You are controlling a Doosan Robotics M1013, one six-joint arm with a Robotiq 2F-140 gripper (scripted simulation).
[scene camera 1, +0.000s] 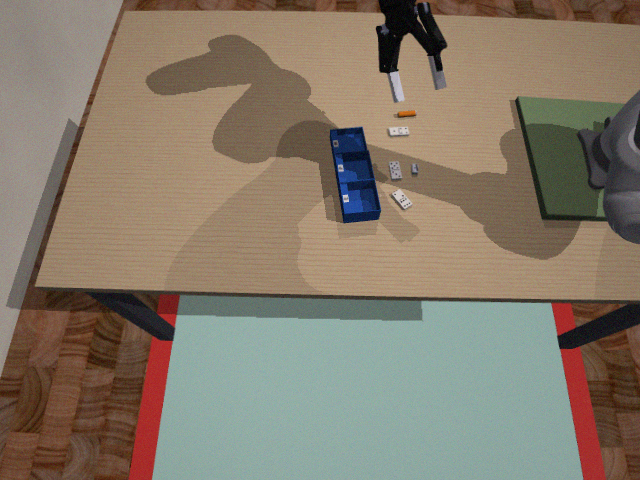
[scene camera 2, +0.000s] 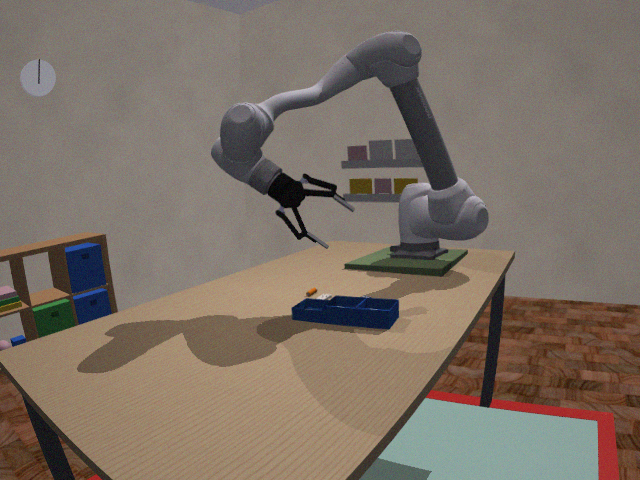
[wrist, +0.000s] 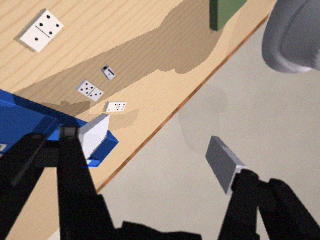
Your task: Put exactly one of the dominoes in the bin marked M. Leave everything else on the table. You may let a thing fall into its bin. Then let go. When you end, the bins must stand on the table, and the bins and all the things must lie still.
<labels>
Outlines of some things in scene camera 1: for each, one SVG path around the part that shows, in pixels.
The gripper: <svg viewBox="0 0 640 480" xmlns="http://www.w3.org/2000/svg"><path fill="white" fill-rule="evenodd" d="M378 0L380 10L385 15L385 23L376 27L379 71L388 75L394 103L405 100L397 64L400 45L403 40L401 36L405 36L408 32L415 37L428 53L427 56L430 56L428 59L435 90L446 88L440 53L447 47L447 43L431 13L429 2L418 3L416 6L416 0Z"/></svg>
A blue three-compartment bin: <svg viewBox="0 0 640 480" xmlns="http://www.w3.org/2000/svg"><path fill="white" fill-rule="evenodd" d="M331 129L330 143L343 223L379 220L381 207L363 127Z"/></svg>
</labels>
